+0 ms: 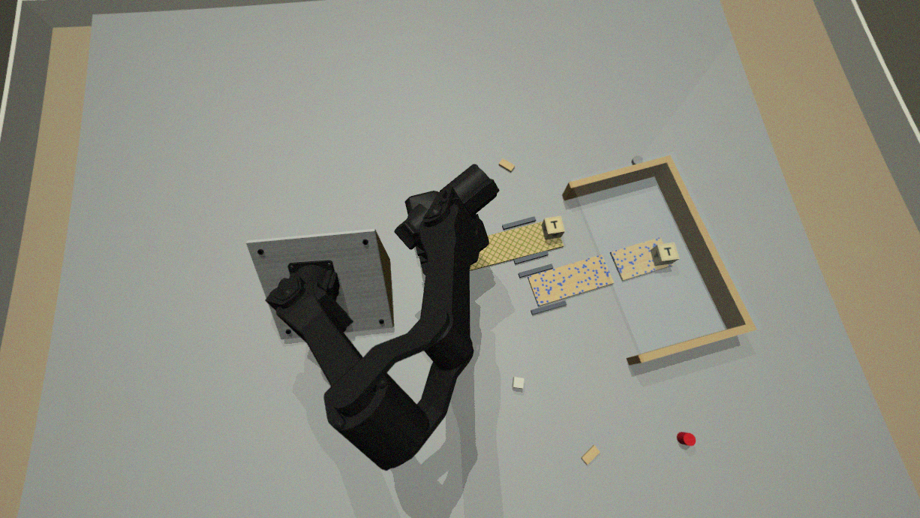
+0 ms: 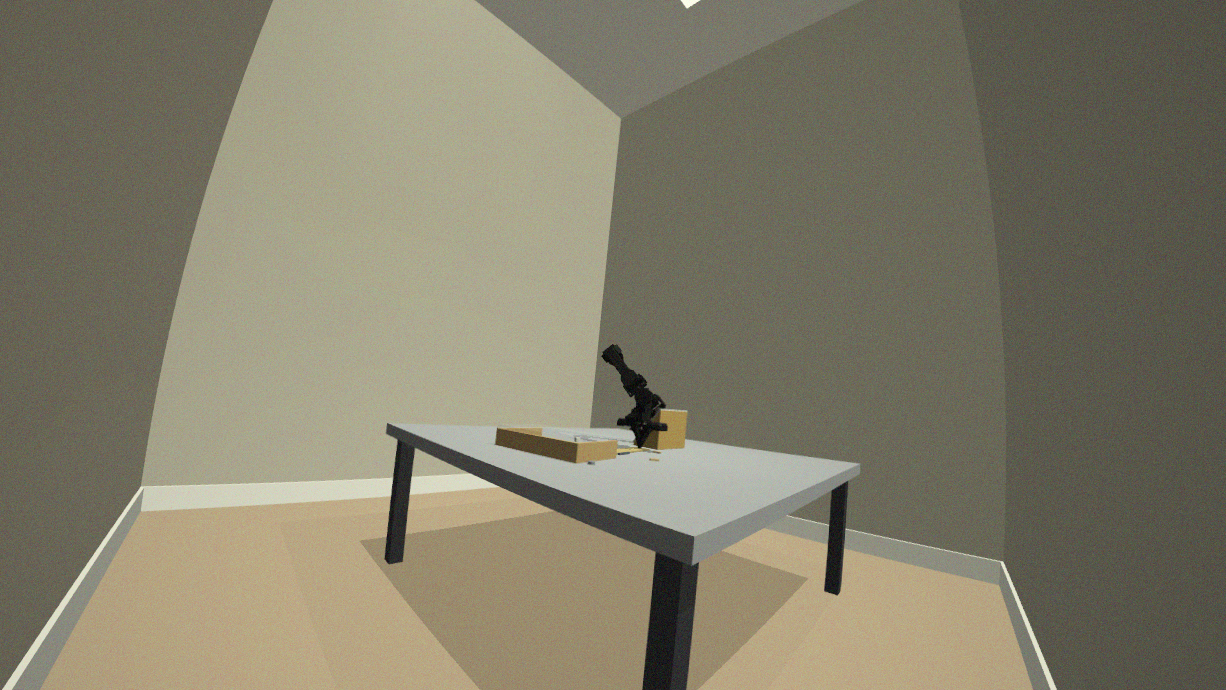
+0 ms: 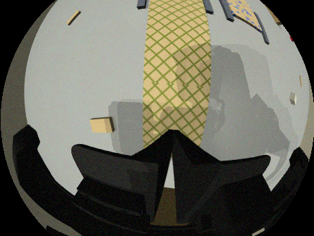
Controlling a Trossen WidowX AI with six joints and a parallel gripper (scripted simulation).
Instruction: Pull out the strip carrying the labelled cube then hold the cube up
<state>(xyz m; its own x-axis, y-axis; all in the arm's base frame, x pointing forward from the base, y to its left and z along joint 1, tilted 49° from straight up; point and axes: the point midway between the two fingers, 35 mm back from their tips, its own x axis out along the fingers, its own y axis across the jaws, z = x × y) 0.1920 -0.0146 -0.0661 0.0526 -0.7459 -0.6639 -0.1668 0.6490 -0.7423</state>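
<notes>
My gripper tip is now 10 cm short of the cross-hatched strip and 2 cm to the right of it. Also, from my gripper tip: red cylinder 36 cm ahead, 32 cm to the right, 1 cm above.
</notes>
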